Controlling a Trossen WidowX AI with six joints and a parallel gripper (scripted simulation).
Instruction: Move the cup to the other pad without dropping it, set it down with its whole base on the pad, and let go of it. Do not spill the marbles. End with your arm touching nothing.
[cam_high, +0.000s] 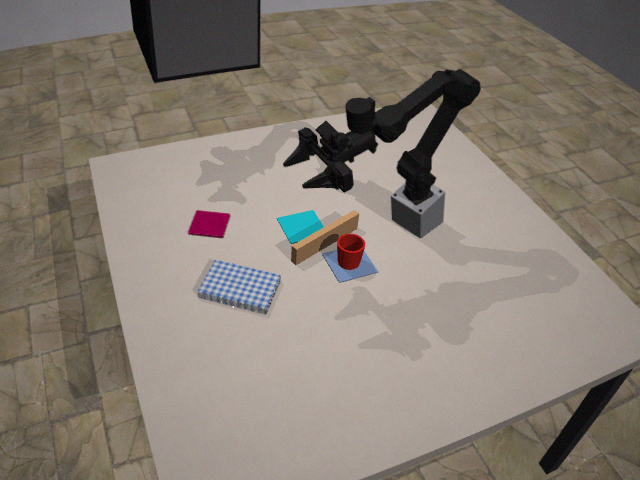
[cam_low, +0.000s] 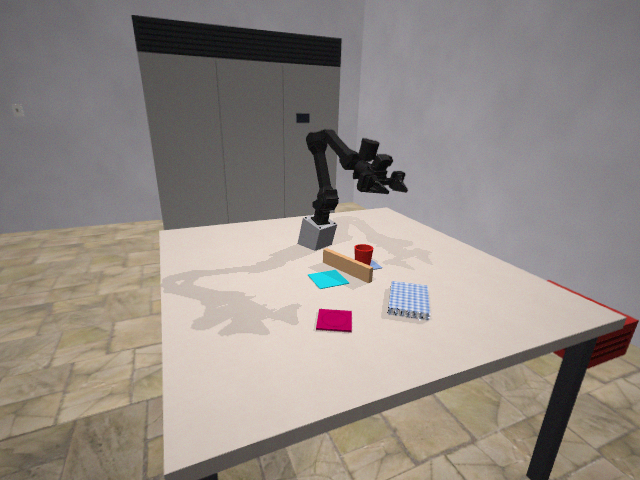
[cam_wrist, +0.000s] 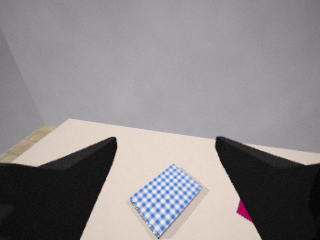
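My gripper is now 320 mm above the red cup, 140 mm past it and 20 mm to the right of it. The rest, counted from my hand: green marble (320 mm below, 130 mm behind, 40 mm to the left); then wooden bar (320 mm below, 120 mm behind, 70 mm to the right); then red marble (320 mm below, 120 mm behind, 30 mm to the left).
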